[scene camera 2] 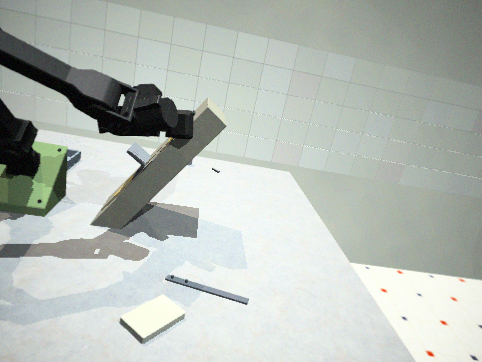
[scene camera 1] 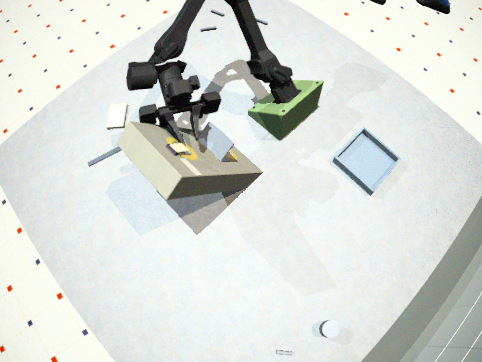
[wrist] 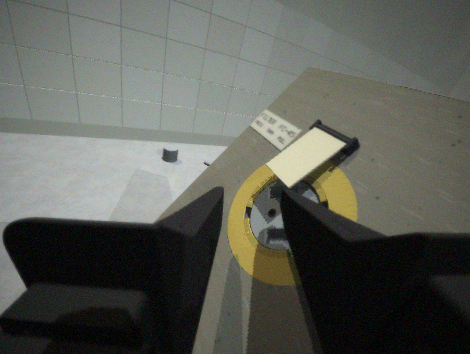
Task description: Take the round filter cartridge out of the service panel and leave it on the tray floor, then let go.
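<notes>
The tilted beige service panel [scene camera 1: 150, 162] [scene camera 2: 165, 170] [wrist: 400, 185] has a yellow ring [wrist: 242, 250] on its face. The grey round filter cartridge [wrist: 261, 217] sits inside this ring, partly hidden by the right finger. My gripper [scene camera 1: 192, 143] [wrist: 252, 196] is partly open and empty, its fingertips apart in front of the panel. In the wrist view the right fingertip overlaps the cartridge and the left one lies left of the ring. I cannot tell whether they touch anything. The light blue tray [scene camera 1: 352, 176] [scene camera 2: 73, 158] stands apart from the panel, at the right in scene camera 1.
A cream flap [scene camera 1: 179, 148] [wrist: 307, 156] stands out over the ring's upper edge. A grey-blue flap [scene camera 1: 219, 142] [scene camera 2: 136, 152] sticks out farther along the panel. The green arm mount [scene camera 1: 300, 107] [scene camera 2: 52, 175] stands between panel and tray. A cream plate [scene camera 1: 117, 116] [scene camera 2: 152, 317] and grey bar [scene camera 1: 104, 156] [scene camera 2: 210, 291] lie nearby.
</notes>
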